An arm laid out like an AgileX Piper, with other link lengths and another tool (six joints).
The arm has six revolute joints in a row. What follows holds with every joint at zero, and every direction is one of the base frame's.
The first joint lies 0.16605 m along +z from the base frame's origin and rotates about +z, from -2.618 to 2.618 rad.
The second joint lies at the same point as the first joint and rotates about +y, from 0 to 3.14 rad.
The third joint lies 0.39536 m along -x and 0.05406 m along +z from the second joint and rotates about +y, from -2.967 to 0 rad.
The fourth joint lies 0.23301 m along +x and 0.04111 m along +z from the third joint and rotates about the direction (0.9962, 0, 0.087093), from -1.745 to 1.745 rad.
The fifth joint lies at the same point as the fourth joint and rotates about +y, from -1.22 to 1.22 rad.
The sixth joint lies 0.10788 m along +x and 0.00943 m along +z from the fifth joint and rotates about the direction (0.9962, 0, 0.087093), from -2.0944 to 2.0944 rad.
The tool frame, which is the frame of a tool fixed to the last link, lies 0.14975 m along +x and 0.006 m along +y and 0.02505 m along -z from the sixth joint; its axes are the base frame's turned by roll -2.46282, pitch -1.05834 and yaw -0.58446 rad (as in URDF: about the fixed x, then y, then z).
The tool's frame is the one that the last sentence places.
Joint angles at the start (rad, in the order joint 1, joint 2, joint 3, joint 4, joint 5, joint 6):
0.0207 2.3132 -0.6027 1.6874 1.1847 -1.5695
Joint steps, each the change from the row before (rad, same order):
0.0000 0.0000 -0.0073 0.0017 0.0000 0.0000
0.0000 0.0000 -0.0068 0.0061 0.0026 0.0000
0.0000 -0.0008 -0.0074 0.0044 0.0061 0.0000
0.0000 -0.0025 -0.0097 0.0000 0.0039 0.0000
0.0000 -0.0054 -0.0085 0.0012 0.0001 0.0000
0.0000 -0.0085 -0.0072 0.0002 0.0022 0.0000
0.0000 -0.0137 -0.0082 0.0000 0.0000 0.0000
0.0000 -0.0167 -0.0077 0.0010 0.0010 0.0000
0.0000 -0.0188 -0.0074 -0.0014 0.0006 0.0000
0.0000 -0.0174 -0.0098 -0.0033 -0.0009 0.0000
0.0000 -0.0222 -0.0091 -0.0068 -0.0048 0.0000
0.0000 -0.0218 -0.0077 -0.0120 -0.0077 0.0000
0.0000 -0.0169 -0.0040 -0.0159 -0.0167 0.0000
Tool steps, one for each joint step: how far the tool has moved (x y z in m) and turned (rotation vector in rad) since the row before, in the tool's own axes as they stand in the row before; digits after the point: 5 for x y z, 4 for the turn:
0.00239 -0.00106 -0.00099 -0.0011 0.0038 -0.0064
0.00298 -0.00202 -0.00119 0.0032 0.0067 -0.0063
0.00246 -0.00304 -0.00106 0.0050 0.0045 -0.0095
0.00217 -0.00293 -0.00117 0.0003 0.0025 -0.0130
0.00213 -0.00285 -0.00148 -0.0027 0.0053 -0.0126
0.00115 -0.00407 -0.00143 -0.0019 0.0042 -0.0155
0.00112 -0.00527 -0.00202 -0.0053 0.0066 -0.0202
0.00088 -0.00651 -0.00226 -0.0046 0.0079 -0.0228
0.00016 -0.00686 -0.00223 -0.0064 0.0064 -0.0247
0.00067 -0.00623 -0.00231 -0.0088 0.0056 -0.0252
-0.00030 -0.00643 -0.00254 -0.0146 0.0050 -0.0278
-0.00145 -0.00495 -0.00215 -0.0190 0.0011 -0.0257
-0.00216 -0.00037 -0.00144 -0.0262 -0.0019 -0.0144

